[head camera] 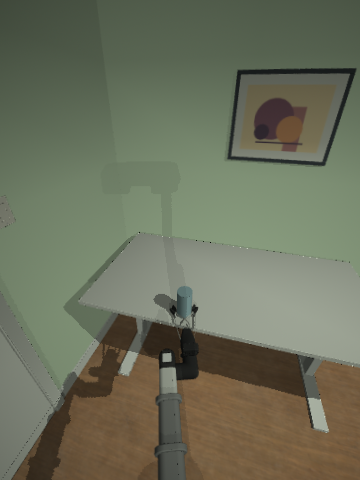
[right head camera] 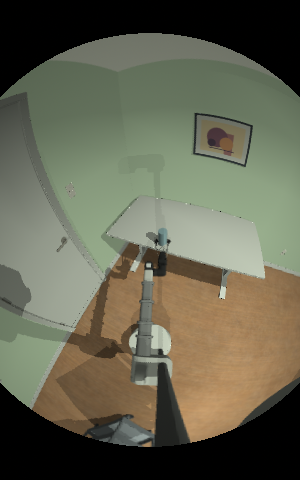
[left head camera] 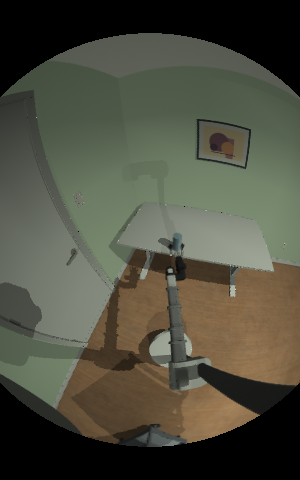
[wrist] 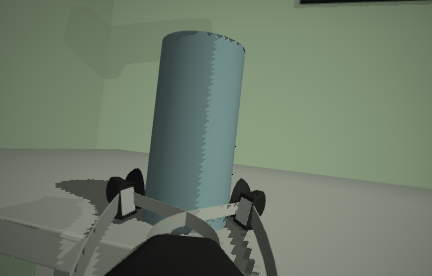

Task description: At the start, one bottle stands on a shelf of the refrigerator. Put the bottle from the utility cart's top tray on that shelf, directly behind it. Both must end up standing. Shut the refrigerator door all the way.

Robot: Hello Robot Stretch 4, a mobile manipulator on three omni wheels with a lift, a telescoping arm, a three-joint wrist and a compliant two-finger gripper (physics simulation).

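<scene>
A plain blue-grey cylinder, the bottle, appears to stand upright on the white table, near its front edge and left of its middle. My gripper is around its lower part, one fingertip against each side. No clear gap shows in the wrist view, so it looks shut on the bottle. The curved finger strips hide much of the base. The refrigerator and the other bottle do not show.
A closed grey door is on the left. A framed picture hangs on the green wall behind the table. Part of a dark-framed grey object shows at the bottom edge; I cannot tell whether it is the cart.
</scene>
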